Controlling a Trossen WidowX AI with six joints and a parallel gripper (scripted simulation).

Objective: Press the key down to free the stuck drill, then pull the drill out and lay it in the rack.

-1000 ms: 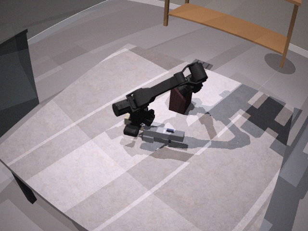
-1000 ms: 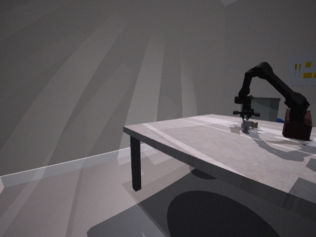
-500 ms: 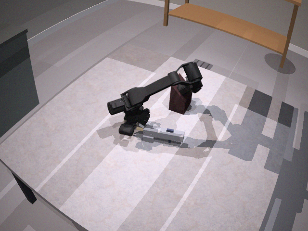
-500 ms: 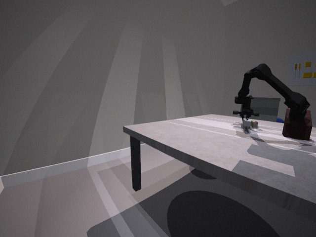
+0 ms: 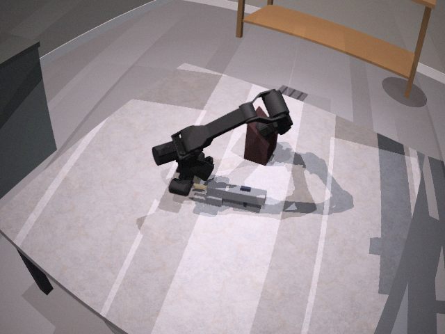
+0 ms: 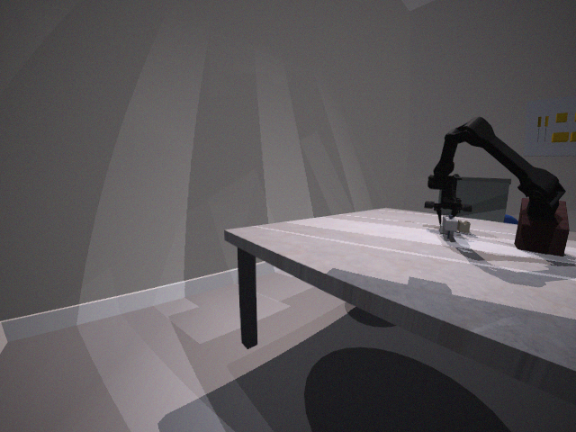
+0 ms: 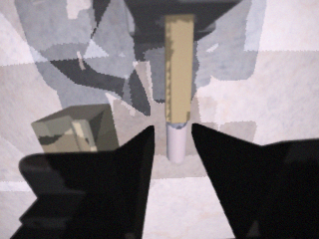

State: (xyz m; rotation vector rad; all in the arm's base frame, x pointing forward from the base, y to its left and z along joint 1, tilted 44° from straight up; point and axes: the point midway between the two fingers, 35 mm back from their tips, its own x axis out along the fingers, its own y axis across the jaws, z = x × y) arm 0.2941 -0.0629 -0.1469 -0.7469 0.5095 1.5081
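Now: the drill 5 cm to the left of my gripper tip, 3 cm above it and 1 cm behind it. From my gripper tip the other things lie so: grey housing (15 cm to the left, 3 cm above, 2 cm behind); then key (18 cm to the left, 4 cm above, 3 cm behind); then rack (7 cm behind, 2 cm to the right).
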